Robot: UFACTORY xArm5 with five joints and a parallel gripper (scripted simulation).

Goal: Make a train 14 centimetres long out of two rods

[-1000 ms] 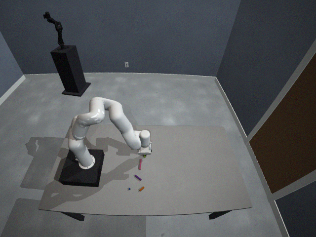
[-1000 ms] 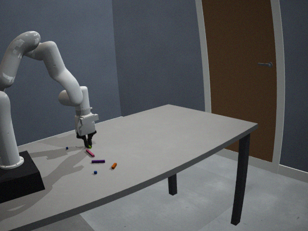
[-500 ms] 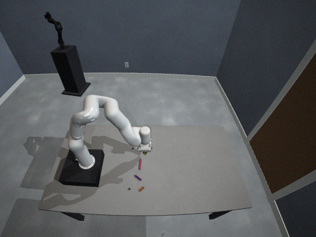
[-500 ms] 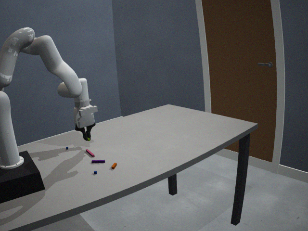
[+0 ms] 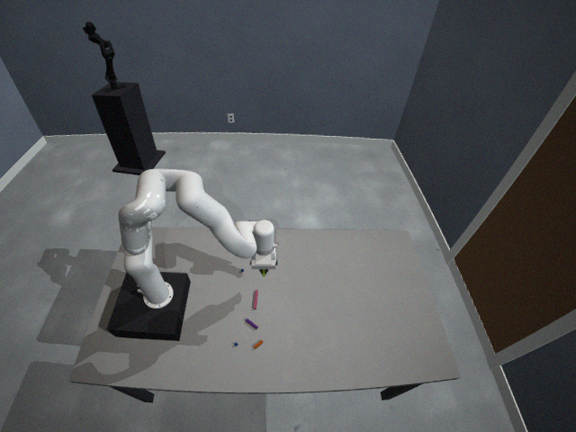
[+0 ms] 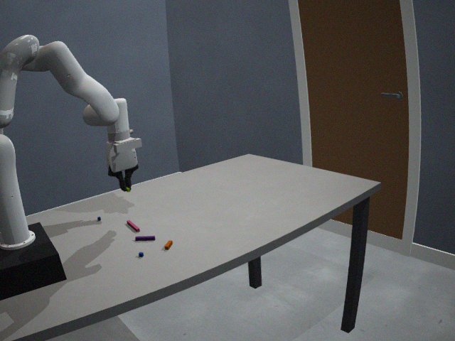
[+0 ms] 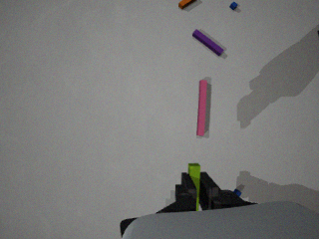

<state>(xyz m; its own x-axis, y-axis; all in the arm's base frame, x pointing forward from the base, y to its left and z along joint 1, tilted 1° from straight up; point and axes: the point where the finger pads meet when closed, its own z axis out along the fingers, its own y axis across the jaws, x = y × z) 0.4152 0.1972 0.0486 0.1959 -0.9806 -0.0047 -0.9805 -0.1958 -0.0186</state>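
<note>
Now: the pink rod 110 mm below my hand, 90 mm to the right of it and 20 mm behind it. Round my hand: lime rod (20 mm below); orange rod (290 mm to the right, 110 mm below, 40 mm ahead); purple rod (210 mm to the right, 110 mm below, 10 mm behind).
</note>
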